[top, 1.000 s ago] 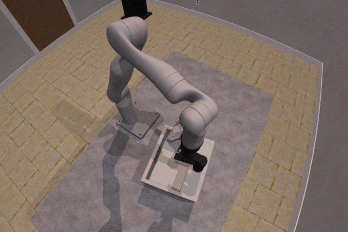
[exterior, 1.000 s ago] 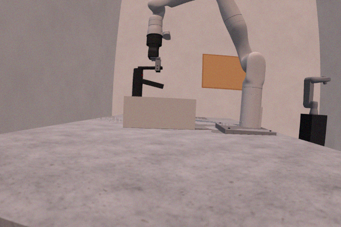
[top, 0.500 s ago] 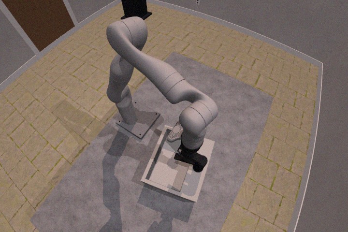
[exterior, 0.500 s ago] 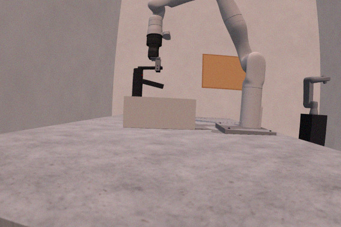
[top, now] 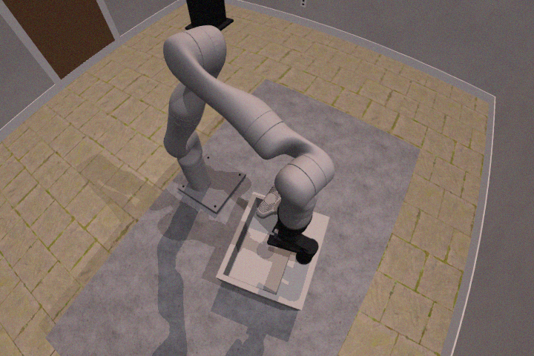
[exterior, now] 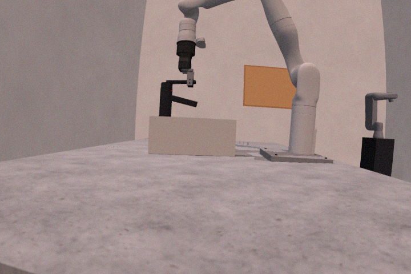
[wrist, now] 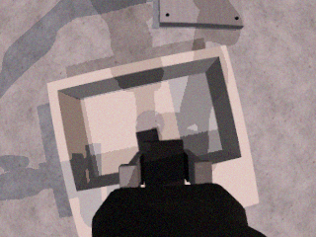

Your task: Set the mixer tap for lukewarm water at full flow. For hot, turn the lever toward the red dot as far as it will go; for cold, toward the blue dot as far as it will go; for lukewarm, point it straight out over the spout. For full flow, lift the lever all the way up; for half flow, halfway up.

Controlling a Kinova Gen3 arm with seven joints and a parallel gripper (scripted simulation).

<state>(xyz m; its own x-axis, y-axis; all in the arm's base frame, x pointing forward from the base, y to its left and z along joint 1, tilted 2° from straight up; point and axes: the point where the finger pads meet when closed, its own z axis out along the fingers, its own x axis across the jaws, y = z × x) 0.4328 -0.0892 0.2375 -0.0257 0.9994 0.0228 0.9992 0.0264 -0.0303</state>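
My hand is 60 mm short of the black mixer tap and 50 mm above it. Also, from my hand: lever (40 mm ahead); sink basin (230 mm below, 20 mm to the right, 20 mm behind).
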